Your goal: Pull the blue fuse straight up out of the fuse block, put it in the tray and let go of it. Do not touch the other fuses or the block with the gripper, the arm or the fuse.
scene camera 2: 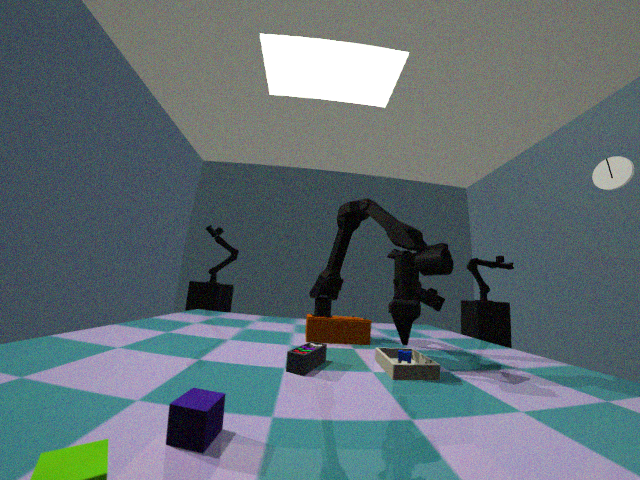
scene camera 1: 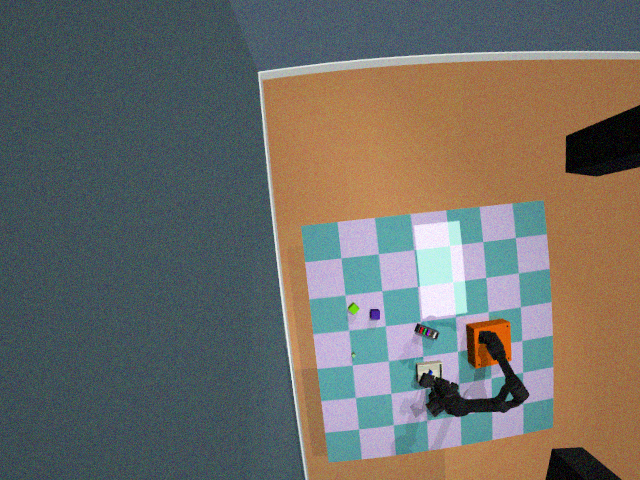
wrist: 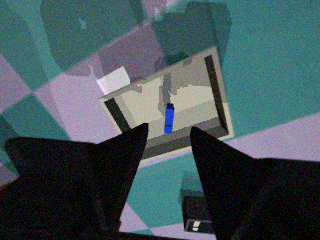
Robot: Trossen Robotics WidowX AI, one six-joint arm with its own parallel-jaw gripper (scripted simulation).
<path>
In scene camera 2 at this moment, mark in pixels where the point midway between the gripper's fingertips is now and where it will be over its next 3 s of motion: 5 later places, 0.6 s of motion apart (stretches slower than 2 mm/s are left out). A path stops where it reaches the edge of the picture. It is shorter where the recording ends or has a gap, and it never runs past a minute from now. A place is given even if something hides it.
The gripper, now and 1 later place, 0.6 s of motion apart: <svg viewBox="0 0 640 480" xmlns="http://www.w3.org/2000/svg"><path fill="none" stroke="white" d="M405 343L405 327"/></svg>
</path>
